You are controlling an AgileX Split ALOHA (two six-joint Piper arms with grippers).
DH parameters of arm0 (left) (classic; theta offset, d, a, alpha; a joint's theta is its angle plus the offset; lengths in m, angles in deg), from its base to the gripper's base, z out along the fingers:
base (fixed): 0 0 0 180
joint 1: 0 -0.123 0 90
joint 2: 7.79 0 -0.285 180
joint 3: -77.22 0 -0.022 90
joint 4: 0 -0.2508 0 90
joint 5: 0 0 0.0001 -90
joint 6: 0 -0.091 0 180
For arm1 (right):
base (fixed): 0 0 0 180
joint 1: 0 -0.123 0 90
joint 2: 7.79 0 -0.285 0
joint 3: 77.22 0 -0.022 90
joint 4: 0 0.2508 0 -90
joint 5: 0 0 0.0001 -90
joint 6: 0 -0.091 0 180
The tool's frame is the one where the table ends.
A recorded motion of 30 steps. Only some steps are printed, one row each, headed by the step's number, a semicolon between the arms.
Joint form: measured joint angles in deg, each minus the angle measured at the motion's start. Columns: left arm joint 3, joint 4, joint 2, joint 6, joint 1, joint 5; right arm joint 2, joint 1, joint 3, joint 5, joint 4, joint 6.
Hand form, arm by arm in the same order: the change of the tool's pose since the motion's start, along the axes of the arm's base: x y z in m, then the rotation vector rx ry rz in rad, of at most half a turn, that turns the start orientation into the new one. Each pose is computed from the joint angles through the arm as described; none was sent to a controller.
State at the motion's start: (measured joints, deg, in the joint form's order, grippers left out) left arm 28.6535 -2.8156 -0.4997 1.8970 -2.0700 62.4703; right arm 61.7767 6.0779 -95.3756 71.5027 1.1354 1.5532
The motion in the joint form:
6: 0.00 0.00 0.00 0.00 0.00 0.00; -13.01 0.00 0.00 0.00 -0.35 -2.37
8: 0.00 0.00 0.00 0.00 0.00 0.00; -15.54 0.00 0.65 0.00 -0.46 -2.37
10: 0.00 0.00 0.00 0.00 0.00 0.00; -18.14 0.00 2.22 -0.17 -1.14 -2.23
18: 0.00 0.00 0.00 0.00 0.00 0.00; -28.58 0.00 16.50 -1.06 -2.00 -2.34
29: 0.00 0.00 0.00 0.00 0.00 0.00; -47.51 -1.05 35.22 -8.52 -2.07 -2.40
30: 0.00 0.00 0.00 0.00 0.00 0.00; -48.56 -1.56 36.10 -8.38 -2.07 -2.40
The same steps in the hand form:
6: 0.0000 0.0000 0.0000 0.0000 0.0000 0.0000; -0.0917 0.0092 0.0258 0.0086 -0.2286 -0.0228
8: 0.0000 0.0000 0.0000 0.0000 0.0000 0.0000; -0.1079 0.0108 0.0259 0.0042 -0.2611 -0.0236
10: 0.0000 0.0000 0.0000 0.0000 0.0000 0.0000; -0.1216 0.0112 0.0222 -0.0081 -0.2811 -0.0309
18: 0.0000 0.0000 0.0000 0.0000 0.0000 0.0000; -0.1462 0.0125 -0.0272 -0.0125 -0.2292 -0.0428
29: 0.0000 0.0000 0.0000 0.0000 0.0000 0.0000; -0.1924 0.0168 -0.0949 -0.0218 -0.3627 -0.0237
30: 0.0000 0.0000 0.0000 0.0000 0.0000 0.0000; -0.1950 0.0167 -0.0993 -0.0202 -0.3633 -0.0149

